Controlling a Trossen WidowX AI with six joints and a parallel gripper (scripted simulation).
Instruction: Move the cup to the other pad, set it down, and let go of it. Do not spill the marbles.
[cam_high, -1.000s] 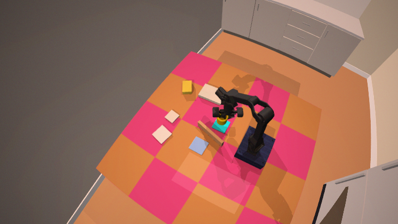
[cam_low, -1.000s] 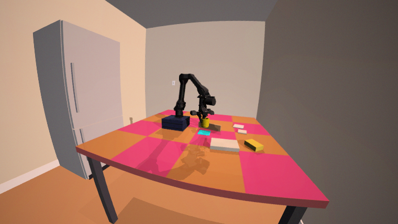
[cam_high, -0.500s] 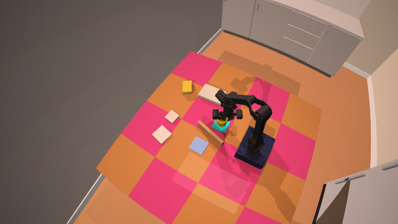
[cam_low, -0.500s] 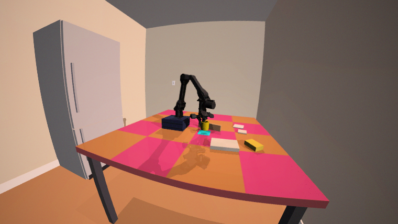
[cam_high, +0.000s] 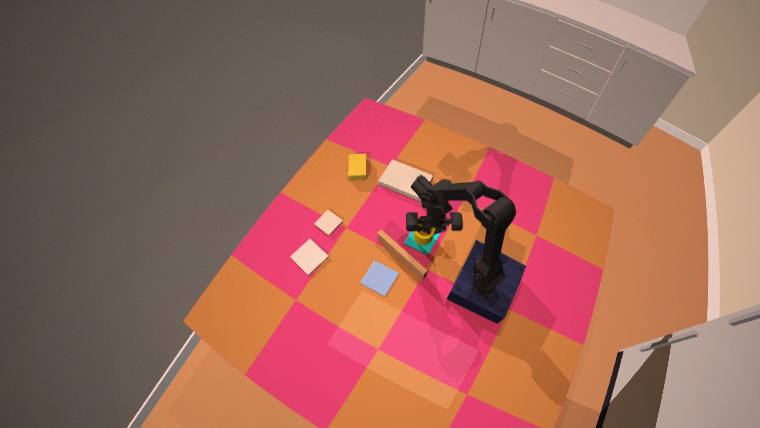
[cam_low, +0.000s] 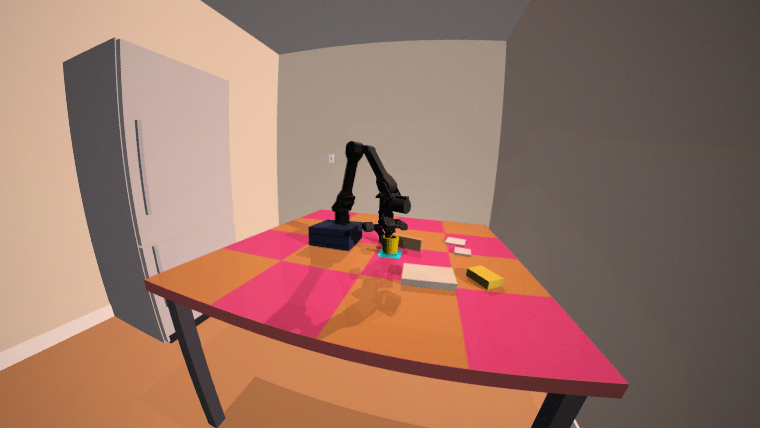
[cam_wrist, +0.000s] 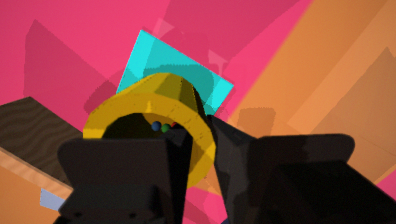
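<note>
The yellow cup lies 20 mm to the left of my gripper tip and 20 mm ahead of it. The rest, counted from my gripper tip: cyan pad: 50 mm below, 30 mm ahead, 20 mm to the left; pale blue pad: 220 mm to the left, 70 mm ahead, 50 mm below; wooden bar: 120 mm to the left, 50 mm ahead, 20 mm below.
</note>
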